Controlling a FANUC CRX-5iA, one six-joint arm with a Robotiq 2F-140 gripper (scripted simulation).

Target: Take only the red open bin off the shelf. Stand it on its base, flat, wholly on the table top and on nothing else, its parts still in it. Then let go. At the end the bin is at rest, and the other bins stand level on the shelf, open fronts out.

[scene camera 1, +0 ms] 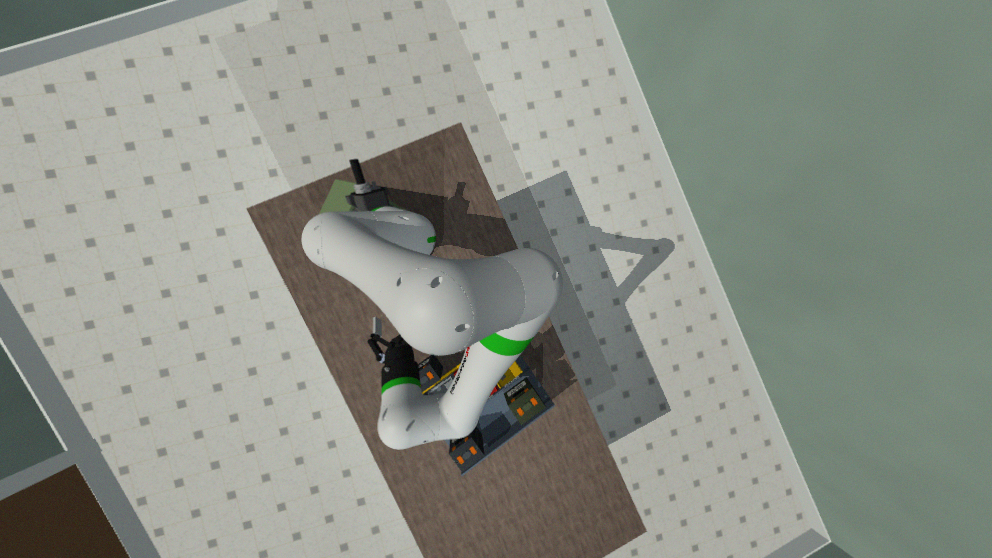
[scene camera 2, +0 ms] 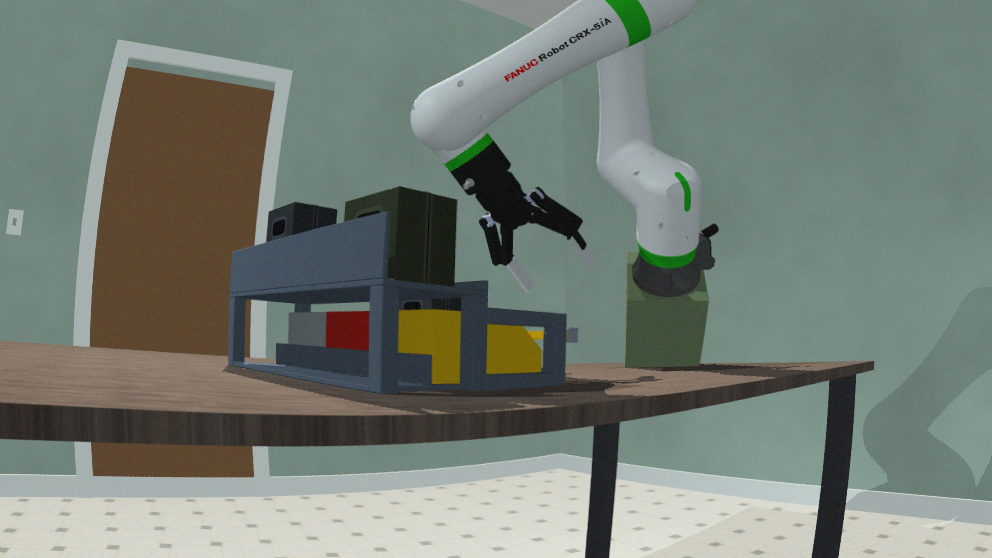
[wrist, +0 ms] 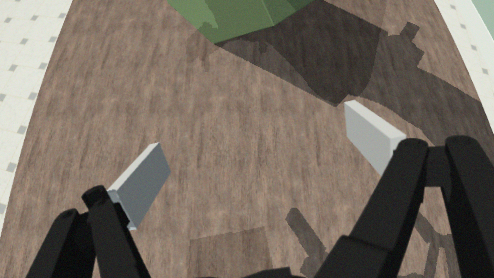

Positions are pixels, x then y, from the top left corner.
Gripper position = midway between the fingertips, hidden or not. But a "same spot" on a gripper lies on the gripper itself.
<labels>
My gripper shows in scene camera 1, in scene camera 2 (560, 277) and in the wrist view. A dark green box shows in scene camera 1 (524, 402) and in scene camera 2 (422, 248); in the wrist view it is out of frame. A black box shows in scene camera 1 and in scene camera 2; in the wrist view it is out of frame. The same spot on my gripper: (scene camera 1: 377, 323) is (wrist: 151, 167). The same spot on the black box: (scene camera 2: 294, 218) is (scene camera 1: 483, 450).
</labels>
